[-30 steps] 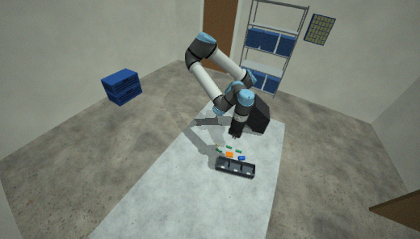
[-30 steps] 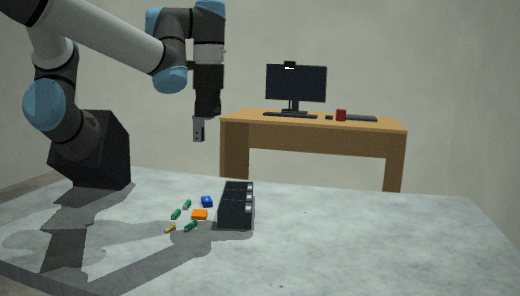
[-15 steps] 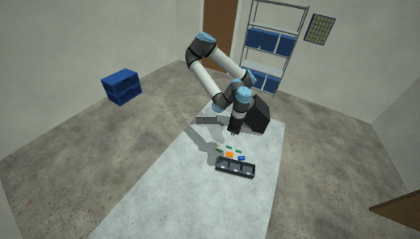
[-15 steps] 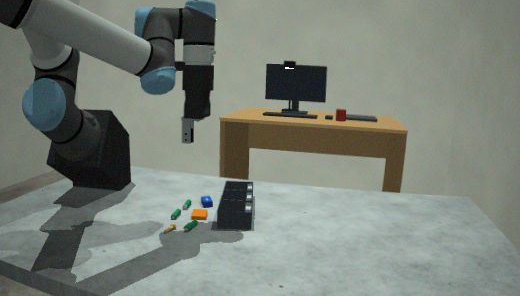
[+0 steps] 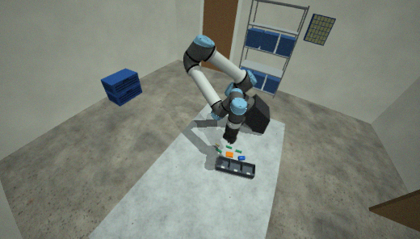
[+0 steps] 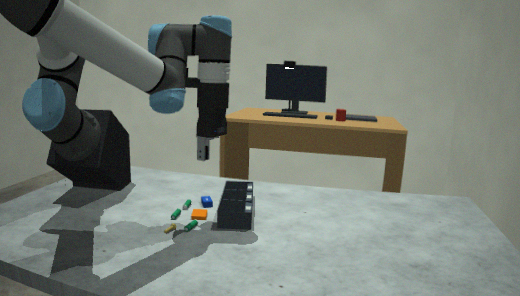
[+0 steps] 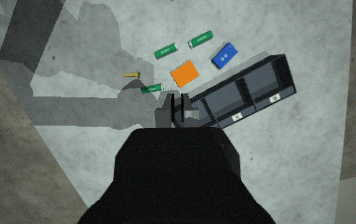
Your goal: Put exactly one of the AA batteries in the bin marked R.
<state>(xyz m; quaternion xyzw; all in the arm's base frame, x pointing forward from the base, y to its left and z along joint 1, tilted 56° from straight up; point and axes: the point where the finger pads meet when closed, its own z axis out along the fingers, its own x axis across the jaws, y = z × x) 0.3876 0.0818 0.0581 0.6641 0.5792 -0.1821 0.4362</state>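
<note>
Right now my hand is 60 mm short of the dark three-compartment bin, 90 mm to the right of it and 160 mm above it. The rest, counted from my hand: orange block 20 mm behind, 20 mm to the left, 170 mm below; then green AA battery 80 mm behind, 70 mm to the left, 170 mm below; then yellow bolt 50 mm behind, 90 mm to the right, 170 mm below.
</note>
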